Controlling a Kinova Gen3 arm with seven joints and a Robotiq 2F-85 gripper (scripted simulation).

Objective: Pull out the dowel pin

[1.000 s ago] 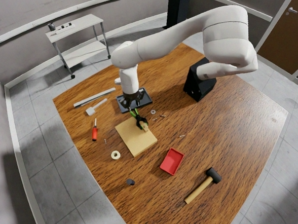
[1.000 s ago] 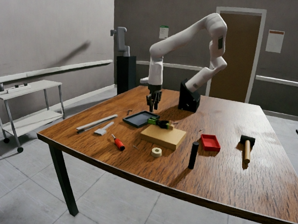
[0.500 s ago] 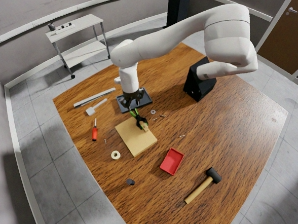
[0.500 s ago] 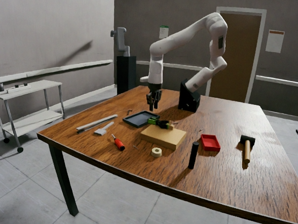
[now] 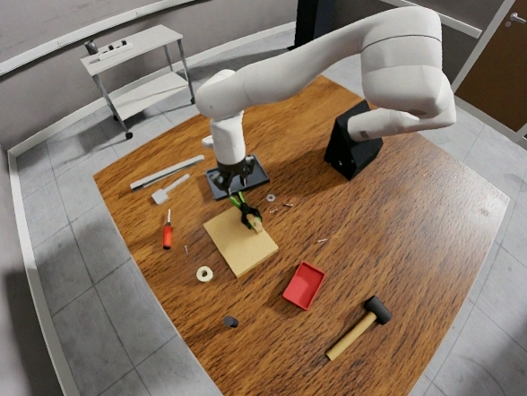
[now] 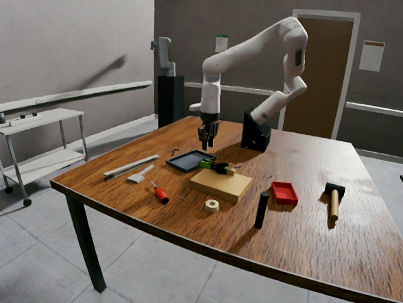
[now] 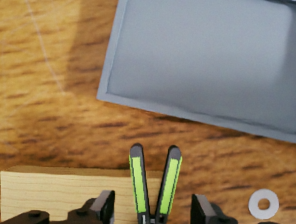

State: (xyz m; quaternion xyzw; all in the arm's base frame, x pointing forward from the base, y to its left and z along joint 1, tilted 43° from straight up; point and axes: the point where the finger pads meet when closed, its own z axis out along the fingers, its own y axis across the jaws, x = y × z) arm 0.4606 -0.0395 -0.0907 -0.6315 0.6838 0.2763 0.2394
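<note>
Right now the pale dowel pin is 110 mm to the left of my hand, 70 mm below it and 10 mm ahead of it. Round my hand: wooden block 110 mm to the left, 90 mm below, 10 mm ahead; then bench board 110 mm below, 100 mm to the left, 70 mm ahead; then grey tray 120 mm below, 110 mm to the right, 70 mm behind.
</note>
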